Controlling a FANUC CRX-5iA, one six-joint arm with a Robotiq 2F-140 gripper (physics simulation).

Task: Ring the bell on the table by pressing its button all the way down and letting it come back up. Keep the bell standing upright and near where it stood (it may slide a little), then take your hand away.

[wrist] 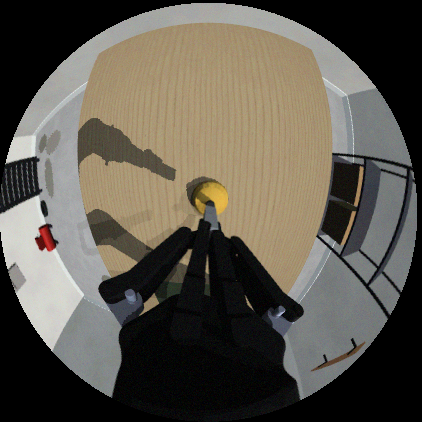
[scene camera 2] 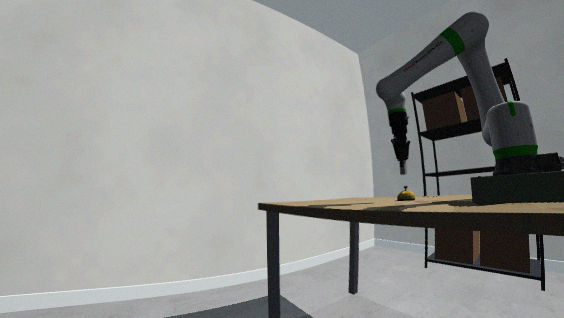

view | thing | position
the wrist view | my gripper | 208, 214
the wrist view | yellow dome bell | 206, 190
